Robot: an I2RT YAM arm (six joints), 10 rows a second.
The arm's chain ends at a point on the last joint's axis. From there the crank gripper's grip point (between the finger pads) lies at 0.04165 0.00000 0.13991 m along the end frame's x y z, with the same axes.
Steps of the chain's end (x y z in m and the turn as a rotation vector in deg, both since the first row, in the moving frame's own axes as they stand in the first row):
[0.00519, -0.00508, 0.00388, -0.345, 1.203, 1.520]
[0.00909, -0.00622, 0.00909, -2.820, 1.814, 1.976]
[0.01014, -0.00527, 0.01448, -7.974, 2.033, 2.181]
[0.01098, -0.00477, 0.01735, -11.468, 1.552, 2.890]
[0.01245, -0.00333, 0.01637, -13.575, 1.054, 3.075]
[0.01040, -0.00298, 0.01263, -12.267, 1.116, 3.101]
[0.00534, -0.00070, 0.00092, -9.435, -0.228, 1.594]
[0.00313, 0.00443, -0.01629, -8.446, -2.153, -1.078]
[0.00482, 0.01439, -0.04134, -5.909, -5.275, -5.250]
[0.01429, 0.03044, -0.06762, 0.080, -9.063, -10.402]
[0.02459, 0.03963, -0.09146, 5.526, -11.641, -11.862]
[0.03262, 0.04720, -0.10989, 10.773, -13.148, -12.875]
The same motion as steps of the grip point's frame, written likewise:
[0.00809, -0.00310, 0.00297, -0.345, 1.203, 1.520]
[0.01335, 0.00214, 0.00750, -2.820, 1.814, 1.976]
[0.01466, 0.01570, 0.01146, -7.974, 2.033, 2.181]
[0.01397, 0.02510, 0.01318, -11.468, 1.552, 2.890]
[0.01405, 0.03168, 0.01142, -13.575, 1.054, 3.075]
[0.01223, 0.02895, 0.00837, -12.267, 1.116, 3.101]
[0.00445, 0.02339, -0.00090, -9.435, -0.228, 1.594]
[-0.00195, 0.02436, -0.01629, -8.446, -2.153, -1.078]
[-0.00769, 0.02574, -0.03866, -5.909, -5.275, -5.250]
[-0.00885, 0.02475, -0.06284, 0.080, -9.063, -10.402]
[-0.00652, 0.02037, -0.08705, 5.526, -11.641, -11.862]
[-0.00380, 0.01503, -0.10751, 10.773, -13.148, -12.875]

